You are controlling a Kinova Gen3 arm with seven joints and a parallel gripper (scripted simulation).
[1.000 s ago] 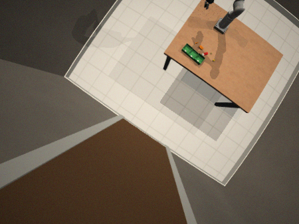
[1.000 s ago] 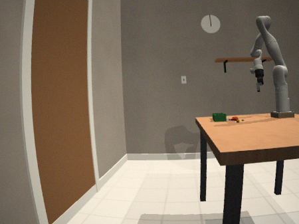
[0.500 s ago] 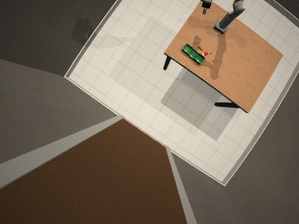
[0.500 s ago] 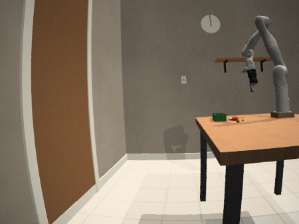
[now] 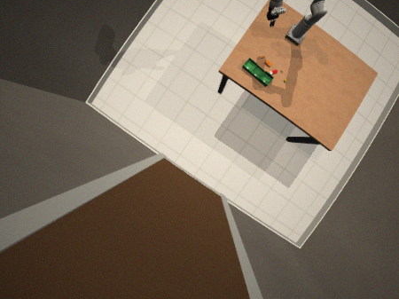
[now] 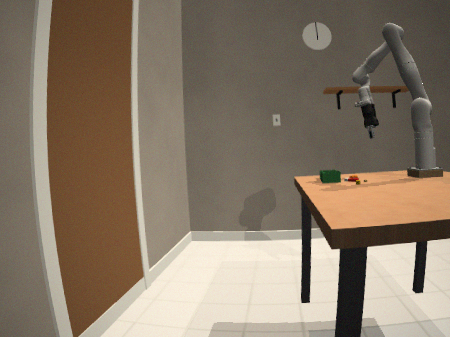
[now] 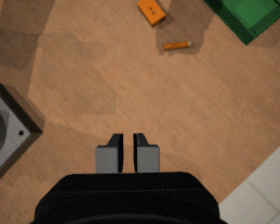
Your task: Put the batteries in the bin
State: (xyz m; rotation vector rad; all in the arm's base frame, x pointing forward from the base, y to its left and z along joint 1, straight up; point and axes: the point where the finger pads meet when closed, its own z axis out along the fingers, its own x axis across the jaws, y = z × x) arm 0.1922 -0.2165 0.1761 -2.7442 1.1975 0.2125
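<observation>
The green bin strip lies 27 cm ahead of my hand, 10 cm to the left of it and 19 cm below it. From my hand the other things lie so: orange nine-volt battery (16 cm ahead, 15 cm to the left, 21 cm below); orange cylindrical battery (14 cm ahead, 7 cm to the left, 21 cm below); red thing (20 cm ahead, 21 cm to the left, 21 cm below).
</observation>
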